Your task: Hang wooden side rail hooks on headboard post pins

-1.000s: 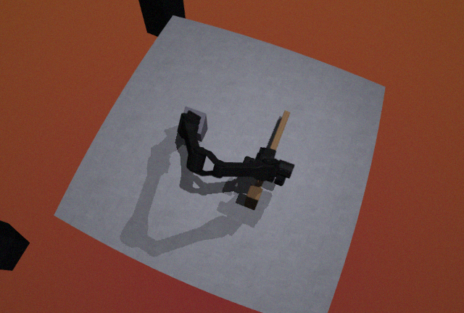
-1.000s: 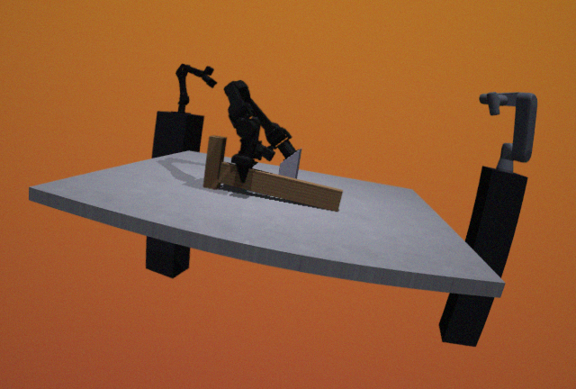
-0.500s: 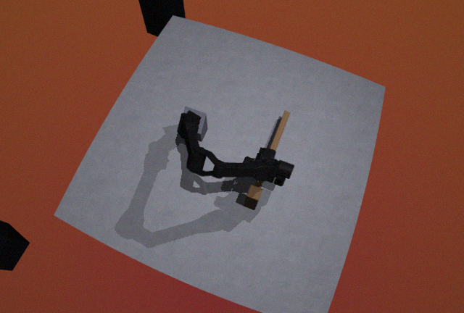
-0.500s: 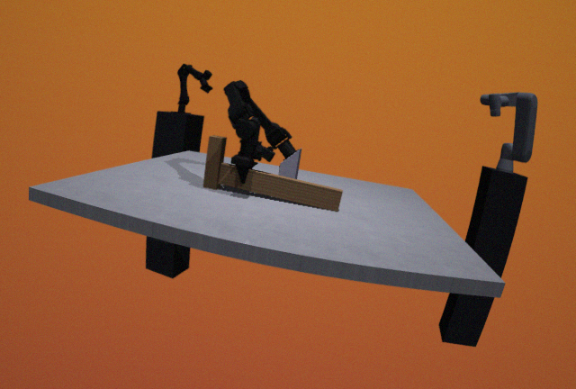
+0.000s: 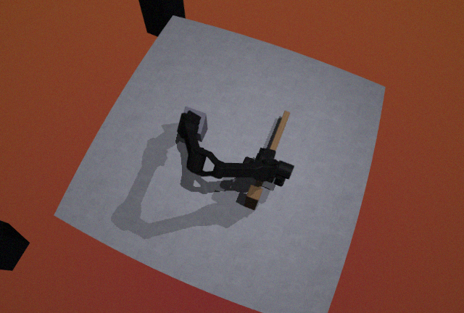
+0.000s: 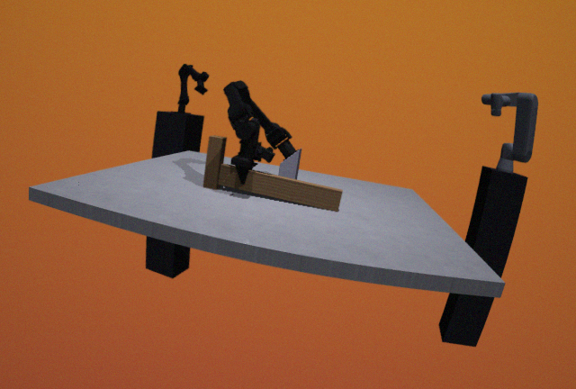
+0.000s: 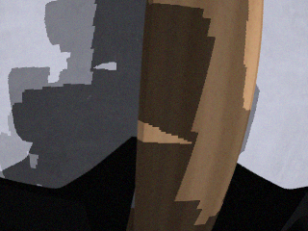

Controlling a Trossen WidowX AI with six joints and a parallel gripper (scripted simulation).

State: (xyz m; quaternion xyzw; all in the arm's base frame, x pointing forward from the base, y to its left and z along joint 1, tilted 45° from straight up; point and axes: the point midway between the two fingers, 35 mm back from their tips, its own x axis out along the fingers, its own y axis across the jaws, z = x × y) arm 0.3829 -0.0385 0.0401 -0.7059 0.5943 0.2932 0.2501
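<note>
Now: the wooden headboard post 11 cm to the right of my gripper tip, 5 cm above it and 1 cm ahead of it.
</note>
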